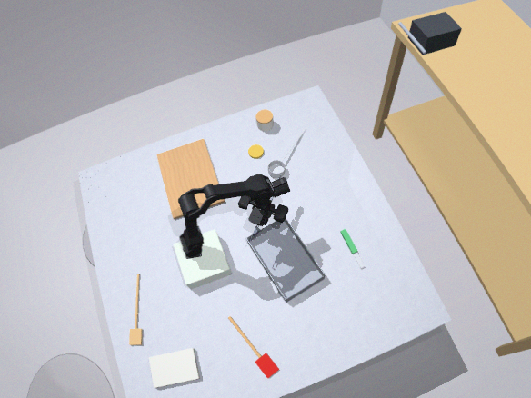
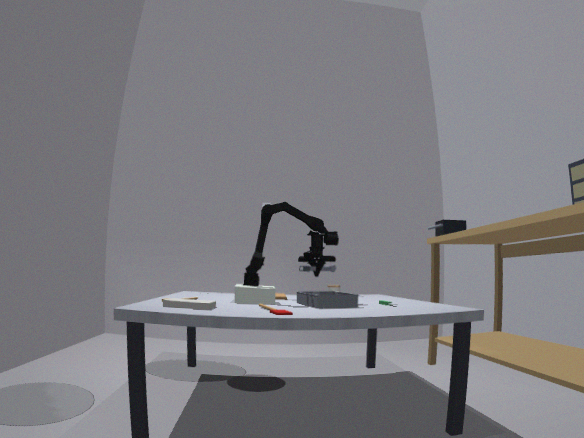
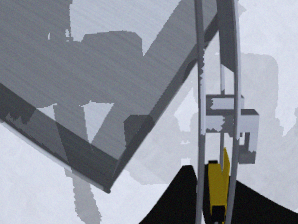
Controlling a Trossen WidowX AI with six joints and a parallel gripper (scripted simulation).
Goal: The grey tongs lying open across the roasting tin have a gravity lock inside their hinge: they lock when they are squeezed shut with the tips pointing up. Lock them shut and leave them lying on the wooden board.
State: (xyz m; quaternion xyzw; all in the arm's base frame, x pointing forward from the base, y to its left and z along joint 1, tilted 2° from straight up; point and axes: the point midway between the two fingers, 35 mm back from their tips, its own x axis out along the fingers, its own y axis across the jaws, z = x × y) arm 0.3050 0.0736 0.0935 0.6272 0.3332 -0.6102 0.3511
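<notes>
Right now the wooden board is 32 cm to the left of my gripper tip, 31 cm behind it and 12 cm below it. From my gripper tip the other things lie so: grey roasting tin (16 cm to the right, 10 cm below, 5 cm ahead); green-handled tool (34 cm ahead, 17 cm to the right, 12 cm below); yellow disc (39 cm to the left, 12 cm below, 1 cm ahead).
</notes>
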